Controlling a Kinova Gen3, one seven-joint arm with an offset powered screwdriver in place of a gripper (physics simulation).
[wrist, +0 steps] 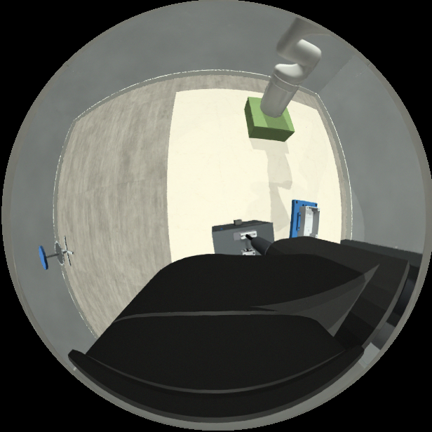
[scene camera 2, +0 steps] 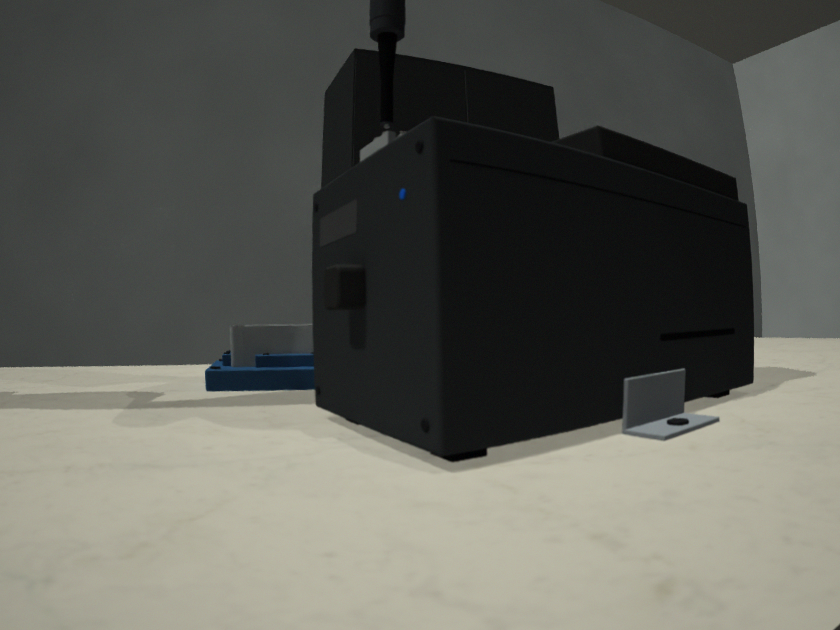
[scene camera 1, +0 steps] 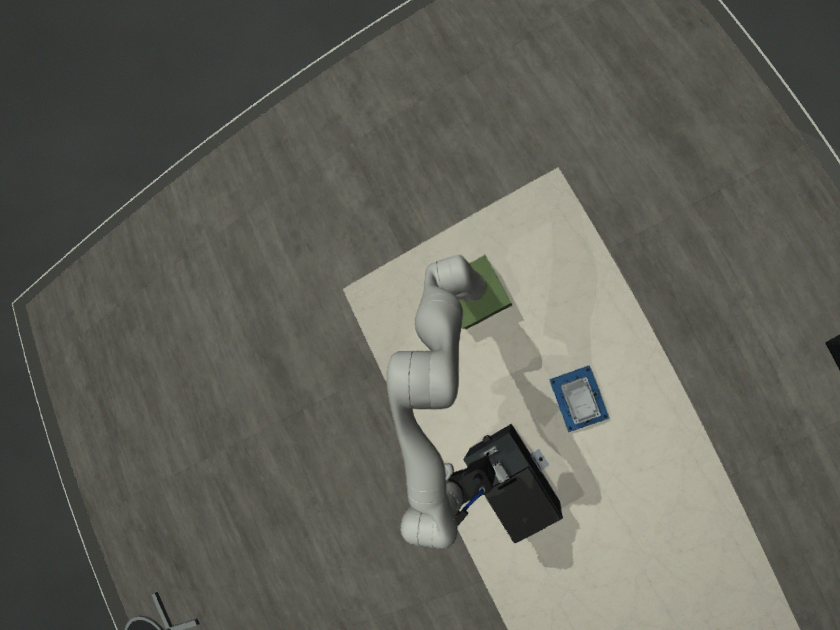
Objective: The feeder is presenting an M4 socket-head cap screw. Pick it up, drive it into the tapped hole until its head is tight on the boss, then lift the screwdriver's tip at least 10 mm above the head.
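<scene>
My gripper, a black powered screwdriver [scene camera 2: 386, 122] [wrist: 248, 236], points down with its tapered tip just above the light nest [scene camera 2: 370, 148] of the black feeder [scene camera 2: 583, 284] [scene camera 1: 523, 505] [wrist: 225, 240]. A small grey piece, the cap screw's head [scene camera 2: 386, 126], shows right at the tip, low over the nest. The screw's shank cannot be made out. In scene camera 1 the arm hides the tip. The light grey housing [scene camera 1: 581, 400] [wrist: 309, 222] [scene camera 2: 271, 341] sits on a blue fixture plate [scene camera 1: 560, 388] [wrist: 295, 220] [scene camera 2: 261, 379]. The tapped hole cannot be made out.
A green block [scene camera 1: 495, 294] [wrist: 270, 132] stands under the arm's base. A small grey bracket [scene camera 1: 540, 459] [scene camera 2: 654, 400] stands beside the feeder. A taller black part [scene camera 2: 508, 98] rises at the back of the feeder. The blue fixture stands apart from the feeder on the pale table [scene camera 1: 651, 474].
</scene>
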